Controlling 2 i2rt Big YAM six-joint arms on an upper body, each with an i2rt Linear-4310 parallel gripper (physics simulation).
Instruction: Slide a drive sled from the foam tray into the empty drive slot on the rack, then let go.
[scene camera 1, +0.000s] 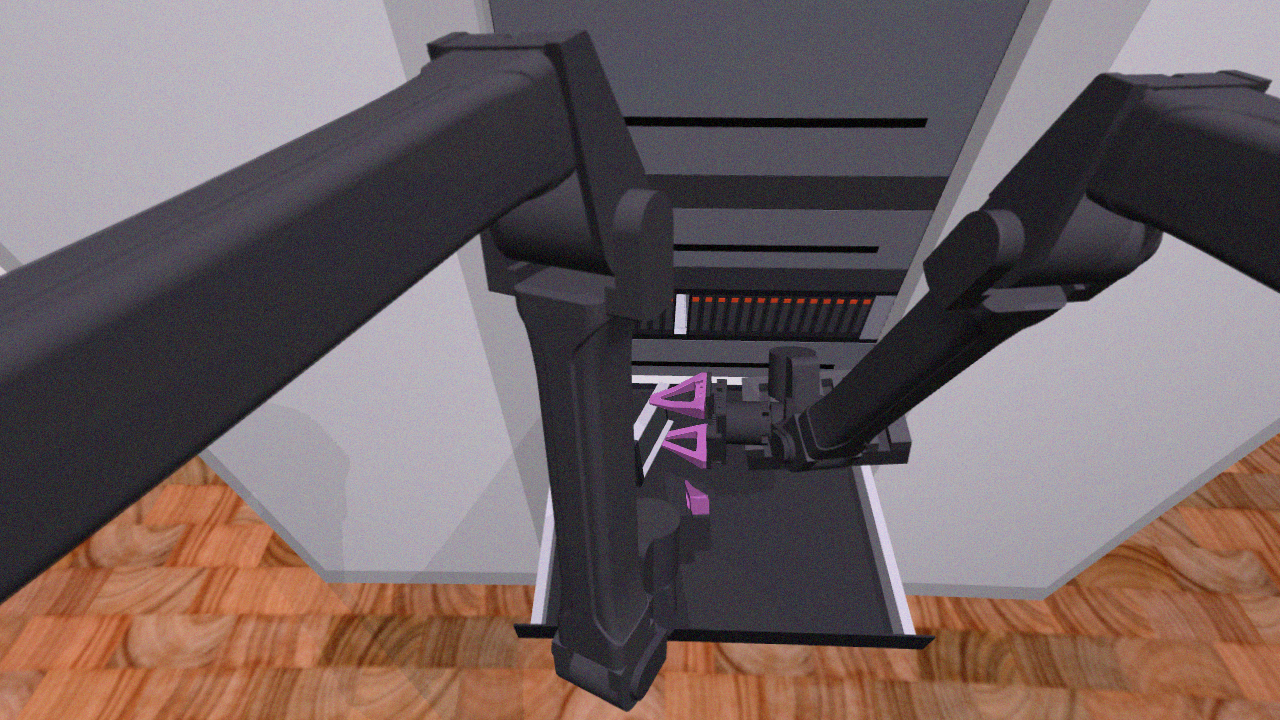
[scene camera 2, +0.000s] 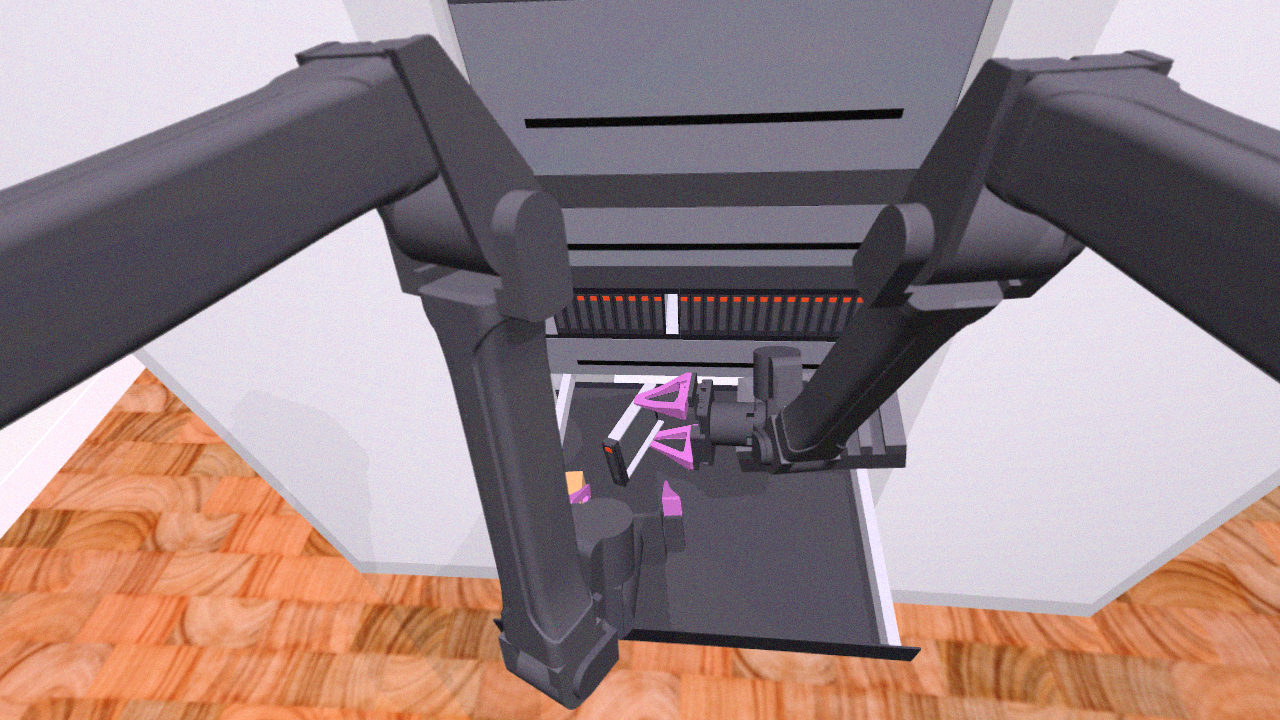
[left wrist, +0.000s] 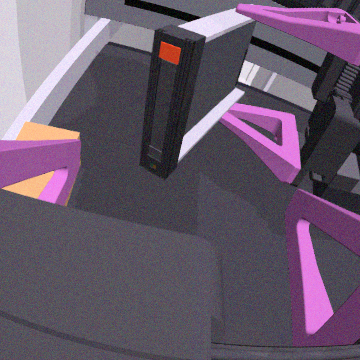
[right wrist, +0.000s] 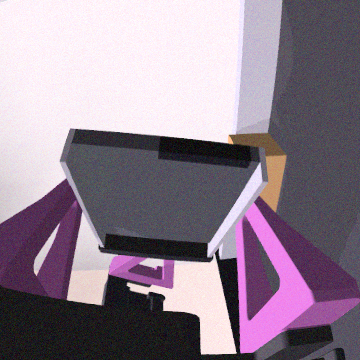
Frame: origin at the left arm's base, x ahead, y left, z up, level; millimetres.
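Seen in the pictures: left gripper, fingertip midpoint: (scene camera 1: 646, 486) (scene camera 2: 627, 486) (left wrist: 188, 177) (right wrist: 166, 287); right gripper, fingertip midpoint: (scene camera 1: 651, 419) (scene camera 2: 638, 420) (left wrist: 220, 59) (right wrist: 161, 185).
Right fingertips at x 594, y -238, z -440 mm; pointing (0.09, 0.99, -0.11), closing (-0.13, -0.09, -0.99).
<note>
Offsets run from my right fingertips to a thing's top centre. "*": to the spot under its first point.
The drive sled {dx -23, dy +2, dz +47 mm} (scene camera 1: 650, 436) (scene camera 2: 615, 461) (left wrist: 172, 100) (right wrist: 165, 195) has pale side rails and a dark front with an orange mark. My right gripper (scene camera 2: 644, 420) (right wrist: 161, 185) is shut on it, with fingers on its two rails, and holds it tilted above the drawer. My left gripper (scene camera 2: 626, 497) (left wrist: 188, 177) is open, below the sled's front in scene camera 2, with nothing between its fingers. Its arm hides one finger in scene camera 1. The empty slot (scene camera 1: 680, 313) (scene camera 2: 671, 313) is the pale gap in the rack's row of orange-marked drives. The grooved dark foam tray {* dx -18, dy -325, dz -10 mm} (scene camera 1: 897, 440) (scene camera 2: 887, 429) is partly behind the right arm.
The pulled-out drawer {* dx -125, dy -297, dz -73 mm} (scene camera 1: 881, 537) (scene camera 2: 872, 555) has pale side rails and a dark front lip. An orange block {dx -80, dy +99, dz -65 mm} (scene camera 2: 574, 480) (left wrist: 50, 131) (right wrist: 276, 175) lies near its side, by a left finger. Light panels flank the rack. The left arm covers part of the drawer in both scene views.
</note>
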